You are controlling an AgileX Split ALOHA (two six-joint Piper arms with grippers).
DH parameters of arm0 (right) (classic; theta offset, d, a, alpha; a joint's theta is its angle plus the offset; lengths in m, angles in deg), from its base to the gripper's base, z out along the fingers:
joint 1: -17.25 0.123 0 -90
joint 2: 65.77 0 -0.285 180
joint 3: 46.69 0 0.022 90
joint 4: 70.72 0.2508 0 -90
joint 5: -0.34 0 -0.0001 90
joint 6: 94.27 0.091 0 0
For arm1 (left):
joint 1: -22.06 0.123 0 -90
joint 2: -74.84 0 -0.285 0
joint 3: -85.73 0 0.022 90
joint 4: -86.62 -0.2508 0 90
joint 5: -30.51 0 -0.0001 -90
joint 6: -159.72 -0.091 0 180
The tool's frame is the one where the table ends.
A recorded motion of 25 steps. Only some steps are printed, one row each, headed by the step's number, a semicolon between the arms.
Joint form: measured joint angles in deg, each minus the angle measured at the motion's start. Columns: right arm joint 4, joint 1, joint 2, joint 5, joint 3, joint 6; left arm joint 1, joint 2, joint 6, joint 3, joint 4, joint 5.
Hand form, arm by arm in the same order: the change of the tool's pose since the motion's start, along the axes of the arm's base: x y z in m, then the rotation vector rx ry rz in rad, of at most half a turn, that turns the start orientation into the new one. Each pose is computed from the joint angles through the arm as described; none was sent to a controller.
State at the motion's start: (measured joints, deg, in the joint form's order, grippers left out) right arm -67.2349 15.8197 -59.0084 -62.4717 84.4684 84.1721; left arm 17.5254 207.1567 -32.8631 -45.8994 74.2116 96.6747
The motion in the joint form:
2: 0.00 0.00 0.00 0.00 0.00 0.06; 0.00 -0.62 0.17 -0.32 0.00 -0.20
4: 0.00 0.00 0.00 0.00 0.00 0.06; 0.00 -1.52 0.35 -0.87 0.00 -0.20
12: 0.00 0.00 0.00 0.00 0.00 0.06; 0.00 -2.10 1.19 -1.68 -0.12 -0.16
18: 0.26 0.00 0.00 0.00 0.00 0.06; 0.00 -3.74 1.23 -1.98 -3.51 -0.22
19: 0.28 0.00 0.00 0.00 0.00 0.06; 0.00 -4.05 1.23 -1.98 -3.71 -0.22
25: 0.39 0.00 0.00 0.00 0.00 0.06; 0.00 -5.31 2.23 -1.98 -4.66 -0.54
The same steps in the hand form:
2: 0.0000 0.0000 0.0000 0.0009 0.0000 -0.0005; 0.0023 -0.0002 0.0034 -0.0029 -0.0122 0.0012
4: 0.0000 0.0000 0.0000 0.0009 0.0000 -0.0005; 0.0062 -0.0005 0.0091 -0.0076 -0.0366 0.0024
12: 0.0000 0.0000 0.0000 0.0009 0.0000 -0.0005; 0.0108 -0.0010 0.0139 -0.0227 -0.0575 0.0059
18: 0.0000 0.0004 0.0000 0.0047 -0.0001 0.0021; 0.0124 -0.0059 0.0230 -0.0233 -0.0897 -0.0532
19: 0.0000 0.0004 0.0000 0.0050 -0.0001 0.0023; 0.0126 -0.0062 0.0247 -0.0234 -0.0951 -0.0567
25: 0.0000 0.0006 0.0000 0.0065 -0.0001 0.0033; 0.0130 -0.0075 0.0308 -0.0371 -0.1064 -0.0670

